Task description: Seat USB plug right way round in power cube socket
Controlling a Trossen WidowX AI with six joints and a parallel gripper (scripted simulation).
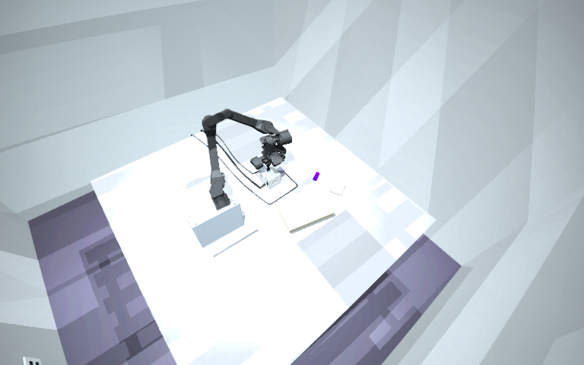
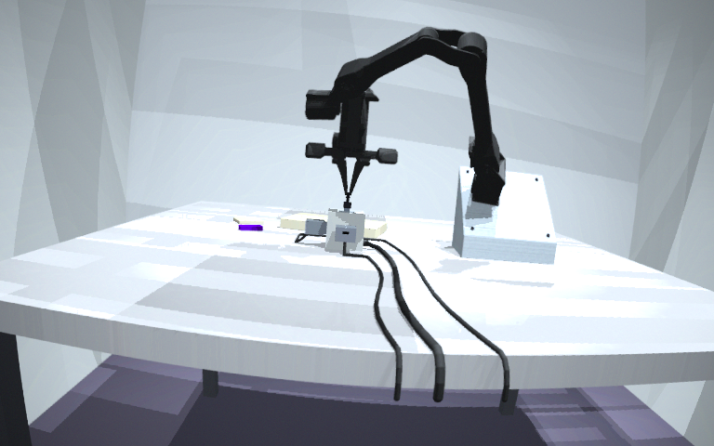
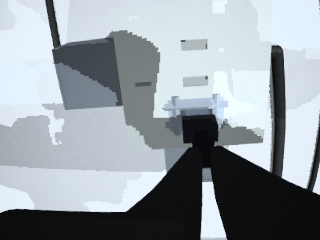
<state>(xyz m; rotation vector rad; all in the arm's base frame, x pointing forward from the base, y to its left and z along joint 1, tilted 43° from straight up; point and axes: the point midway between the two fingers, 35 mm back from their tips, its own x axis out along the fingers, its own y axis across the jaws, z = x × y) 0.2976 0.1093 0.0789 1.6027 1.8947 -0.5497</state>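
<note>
Now: gripper tip 2 cm above the USB plug. Round my gripper tip: purple stick 25 cm ahead, 11 cm to the right, 11 cm below.
</note>
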